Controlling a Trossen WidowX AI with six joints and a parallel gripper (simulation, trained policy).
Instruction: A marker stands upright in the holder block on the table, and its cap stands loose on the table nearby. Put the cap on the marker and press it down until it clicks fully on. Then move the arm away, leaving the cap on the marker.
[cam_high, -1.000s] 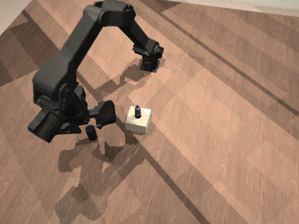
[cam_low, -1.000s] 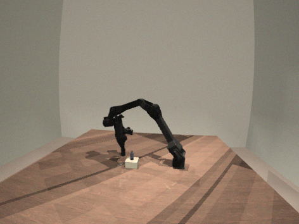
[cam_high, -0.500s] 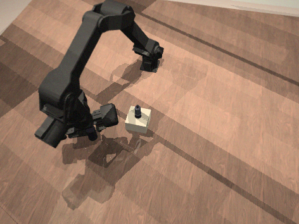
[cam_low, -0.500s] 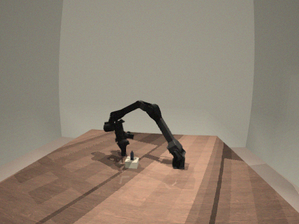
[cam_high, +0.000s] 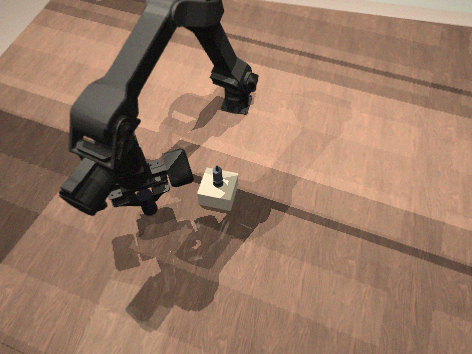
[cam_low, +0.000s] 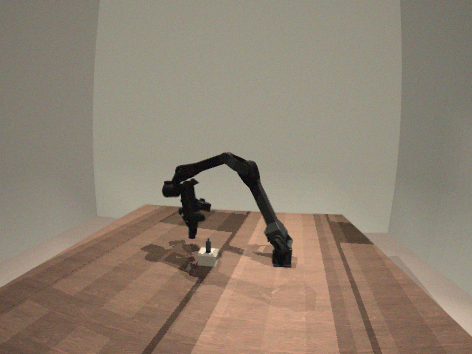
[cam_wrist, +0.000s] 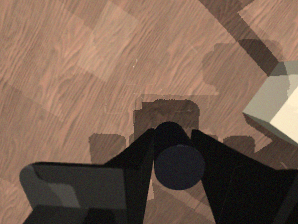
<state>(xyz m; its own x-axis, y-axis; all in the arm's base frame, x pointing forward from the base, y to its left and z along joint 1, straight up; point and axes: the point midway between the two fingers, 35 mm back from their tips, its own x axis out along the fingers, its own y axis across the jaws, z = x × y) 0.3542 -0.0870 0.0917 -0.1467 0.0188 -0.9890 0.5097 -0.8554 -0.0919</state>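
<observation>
Now: the cream holder block 11 cm to the left of my gripper tip, 8 cm behind it and 4 cm below it. Round my gripper tip: dark blue cap 1 cm ahead, 1 cm above.
</observation>
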